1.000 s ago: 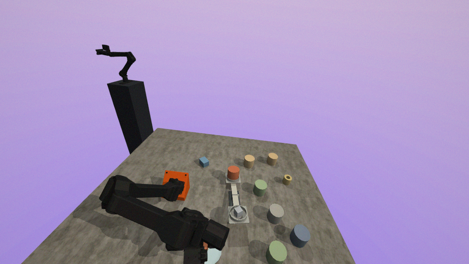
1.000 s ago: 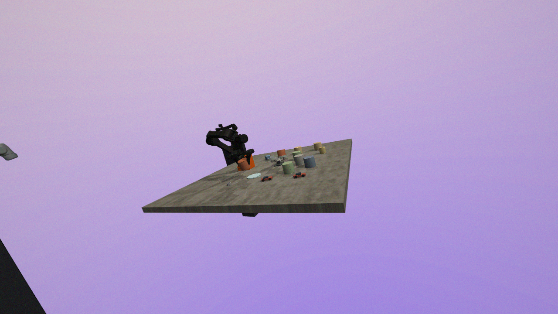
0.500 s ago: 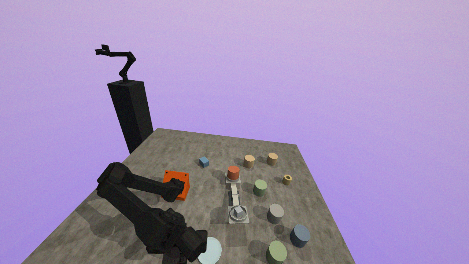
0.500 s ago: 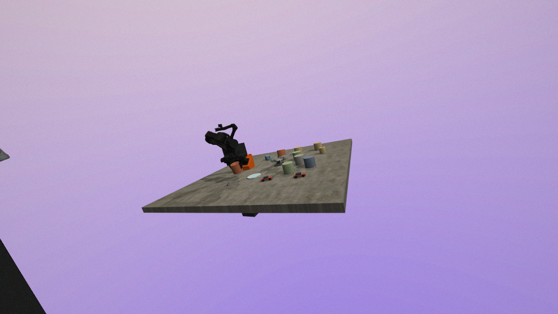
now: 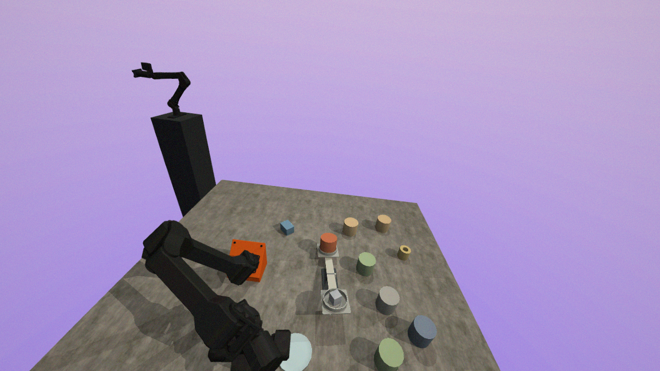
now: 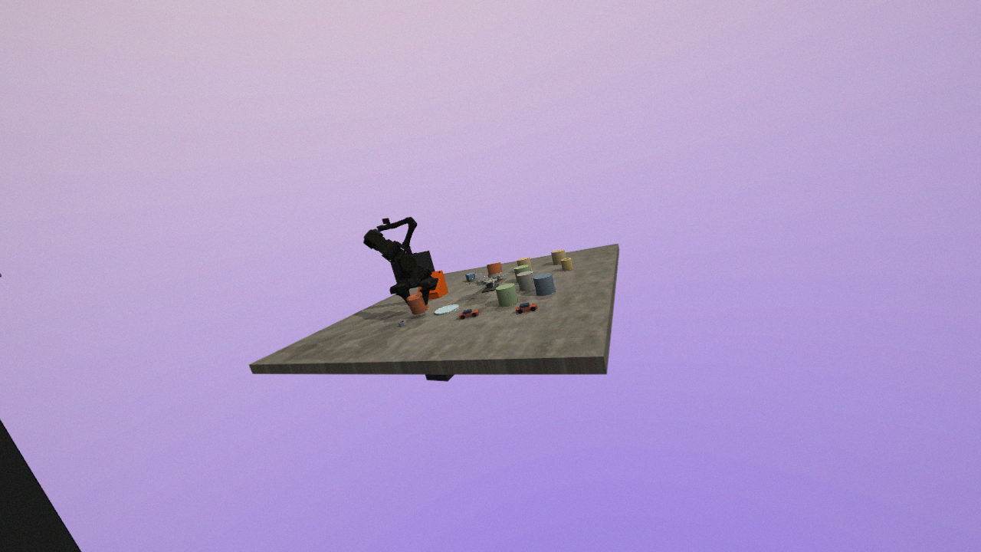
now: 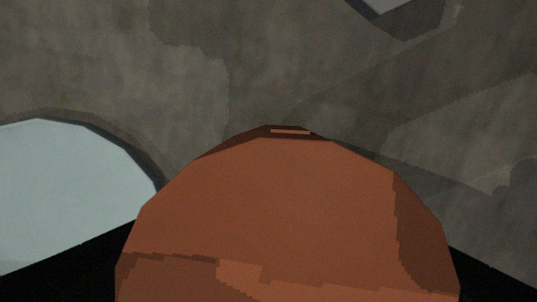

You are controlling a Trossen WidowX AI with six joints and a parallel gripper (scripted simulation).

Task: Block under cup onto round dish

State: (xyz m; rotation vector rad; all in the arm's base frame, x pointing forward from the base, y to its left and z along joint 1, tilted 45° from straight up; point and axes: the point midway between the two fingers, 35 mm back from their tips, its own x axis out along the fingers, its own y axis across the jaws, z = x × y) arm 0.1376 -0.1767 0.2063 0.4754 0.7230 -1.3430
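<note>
Right now the grey block is 19 cm ahead of my gripper tip, 19 cm to the left of it and 4 cm above it. The rest, counted from my gripper tip: nut: 2 cm behind, 9 cm to the right, 4 cm below; balance beam: 17 cm ahead, 31 cm to the left, 1 cm below; pale blue round dish: 10 cm ahead, 5 cm to the left, 4 cm below.
</note>
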